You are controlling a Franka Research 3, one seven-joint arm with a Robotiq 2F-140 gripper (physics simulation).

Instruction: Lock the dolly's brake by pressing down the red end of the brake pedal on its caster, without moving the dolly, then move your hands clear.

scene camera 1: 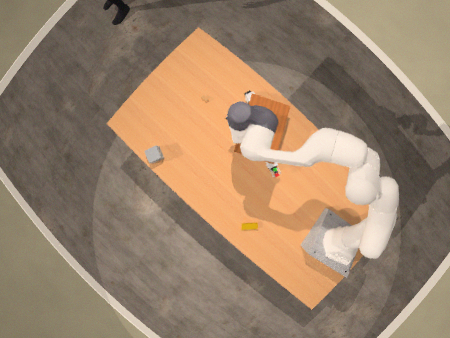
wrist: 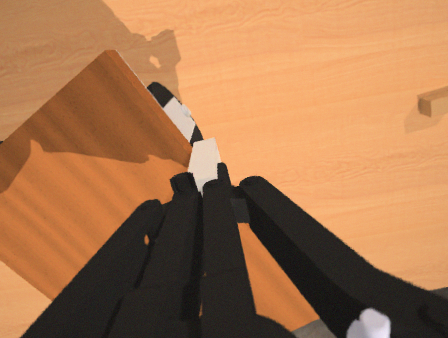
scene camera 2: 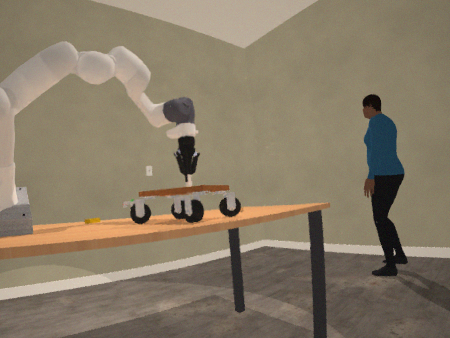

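Observation:
The dolly [scene camera 1: 272,103] [scene camera 2: 170,191] [wrist: 95,195] has a reddish-brown wooden deck and stands on black-wheeled casters. Its brake pedal sticks out past the deck beside one caster [scene camera 2: 140,213], with a green end [scene camera 1: 275,170] [scene camera 2: 132,201] and a red end [scene camera 1: 277,175] further out. The red end cannot be made out in scene camera 2, and the pedal does not show in the wrist view. My gripper [scene camera 2: 187,176] [wrist: 209,156] is shut, pointing down over the deck's edge away from the pedal. A pale block [scene camera 2: 188,182] [wrist: 204,159] shows at its fingertips; whether it touches the deck is unclear.
The arm covers part of the dolly from above. On the table [scene camera 1: 165,90] [scene camera 2: 280,210] are a yellow block [scene camera 1: 250,226] [scene camera 2: 92,220], a grey cube [scene camera 1: 154,154] and a small wooden piece [scene camera 1: 205,99] [wrist: 433,103]. A person [scene camera 2: 385,145] stands beyond the table.

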